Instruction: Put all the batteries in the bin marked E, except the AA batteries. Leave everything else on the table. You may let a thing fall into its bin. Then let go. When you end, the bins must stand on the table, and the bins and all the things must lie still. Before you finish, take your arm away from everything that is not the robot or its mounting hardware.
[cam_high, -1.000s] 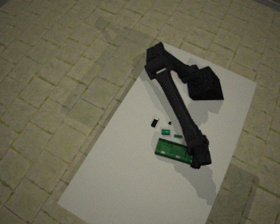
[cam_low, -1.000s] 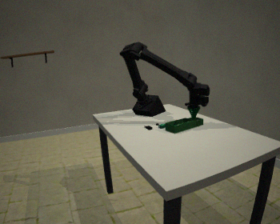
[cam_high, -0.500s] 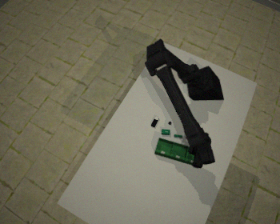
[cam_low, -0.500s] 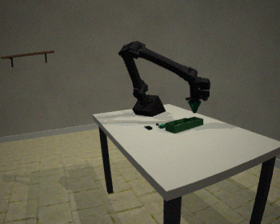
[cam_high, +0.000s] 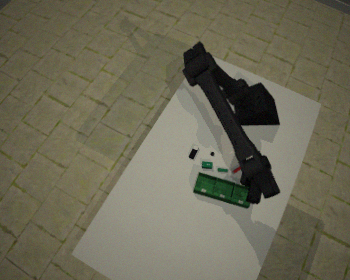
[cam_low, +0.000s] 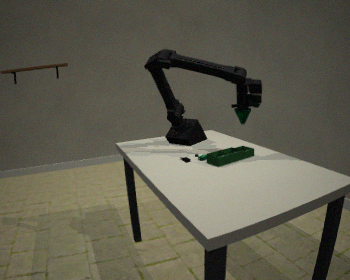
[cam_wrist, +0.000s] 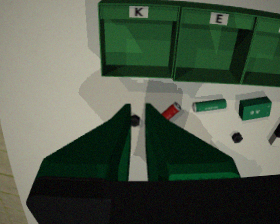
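My gripper is now 5 cm past the green 9 V battery, 21 cm to the left of it and 17 cm above it. The rest, counted from my hand: green cylindrical battery (7 cm behind, 13 cm to the right, 17 cm below); green bin (2 cm ahead, 8 cm to the right, 15 cm below); red cylindrical battery (11 cm behind, 7 cm to the right, 17 cm below).
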